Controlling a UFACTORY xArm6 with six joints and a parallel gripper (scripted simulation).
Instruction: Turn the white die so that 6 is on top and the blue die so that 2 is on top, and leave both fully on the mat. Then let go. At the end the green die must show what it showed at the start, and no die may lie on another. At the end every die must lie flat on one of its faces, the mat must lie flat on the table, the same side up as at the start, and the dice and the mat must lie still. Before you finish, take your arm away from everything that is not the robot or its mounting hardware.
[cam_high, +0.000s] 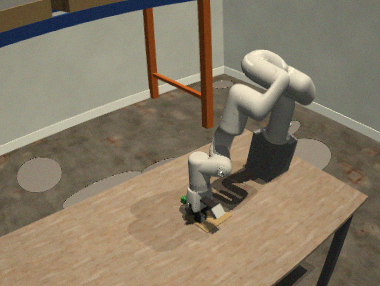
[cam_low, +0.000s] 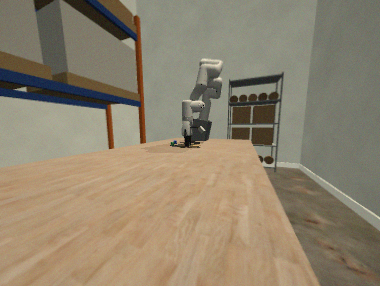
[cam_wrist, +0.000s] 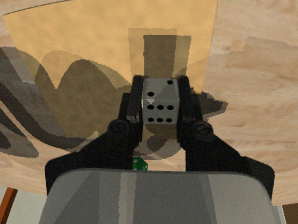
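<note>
My hand is 1 cm above the white die. Round my hand: blue die 15 cm to the right, 15 cm behind, 1 cm below; green die 13 cm to the right, 4 cm behind, 1 cm below; tan mat 4 cm behind, 2 cm below.
</note>
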